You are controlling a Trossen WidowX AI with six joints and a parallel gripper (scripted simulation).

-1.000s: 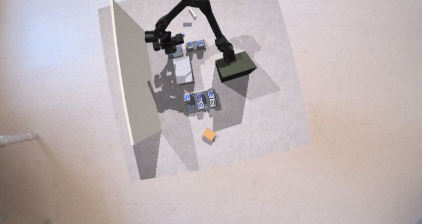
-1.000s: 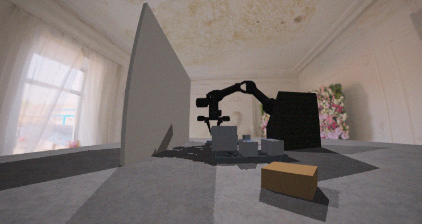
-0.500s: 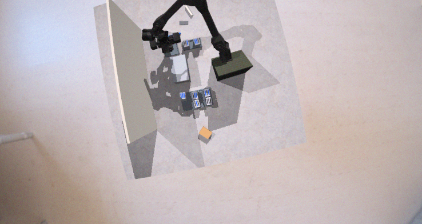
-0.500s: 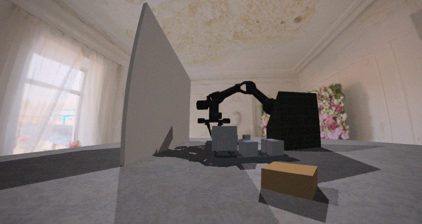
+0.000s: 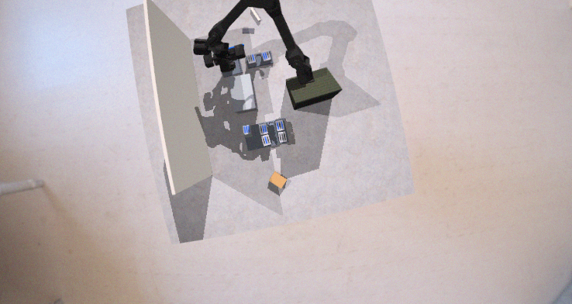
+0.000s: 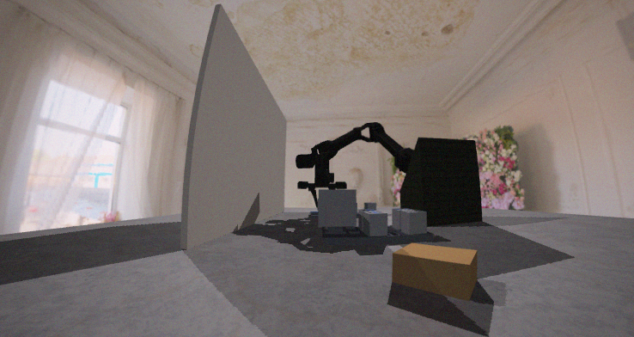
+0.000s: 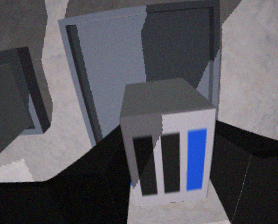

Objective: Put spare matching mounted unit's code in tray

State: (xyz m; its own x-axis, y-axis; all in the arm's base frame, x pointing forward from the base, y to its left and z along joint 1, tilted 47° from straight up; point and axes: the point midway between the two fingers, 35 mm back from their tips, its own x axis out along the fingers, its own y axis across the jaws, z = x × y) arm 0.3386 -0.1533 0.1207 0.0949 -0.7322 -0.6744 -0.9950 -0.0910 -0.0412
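Now: the grey spare block 2 cm above my gripper tip. Round my gripper tip: flat grey tray 3 cm below; unit 19 cm to the left, 4 cm behind, 2 cm above; rack 15 cm behind, 3 cm below, 2 cm to the left.
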